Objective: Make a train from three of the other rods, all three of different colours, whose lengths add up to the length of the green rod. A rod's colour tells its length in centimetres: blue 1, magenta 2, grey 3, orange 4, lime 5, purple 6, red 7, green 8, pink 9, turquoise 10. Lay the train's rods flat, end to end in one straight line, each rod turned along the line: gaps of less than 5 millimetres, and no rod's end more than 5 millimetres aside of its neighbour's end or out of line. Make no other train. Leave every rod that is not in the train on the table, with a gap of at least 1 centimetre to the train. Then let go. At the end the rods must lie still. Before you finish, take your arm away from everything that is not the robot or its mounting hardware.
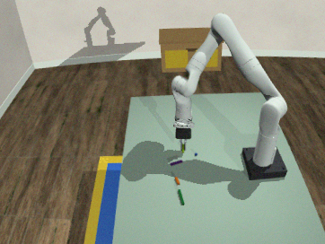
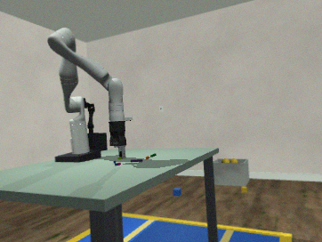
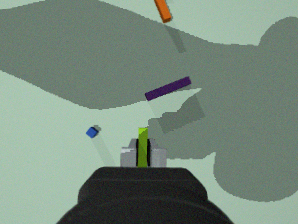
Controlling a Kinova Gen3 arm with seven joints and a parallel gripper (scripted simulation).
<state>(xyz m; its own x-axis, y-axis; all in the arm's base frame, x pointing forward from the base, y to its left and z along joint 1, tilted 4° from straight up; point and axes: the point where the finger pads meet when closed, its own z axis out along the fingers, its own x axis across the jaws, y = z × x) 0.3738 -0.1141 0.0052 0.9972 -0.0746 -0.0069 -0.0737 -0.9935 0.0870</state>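
Now: the magenta rod 3 cm to the right of my hand and 4 cm below it. From my hand the other things lie so: orange rod (3 cm ahead, 18 cm to the left, 4 cm below); then lime rod (1 cm below); then purple rod (4 cm ahead, 7 cm to the left, 4 cm below).
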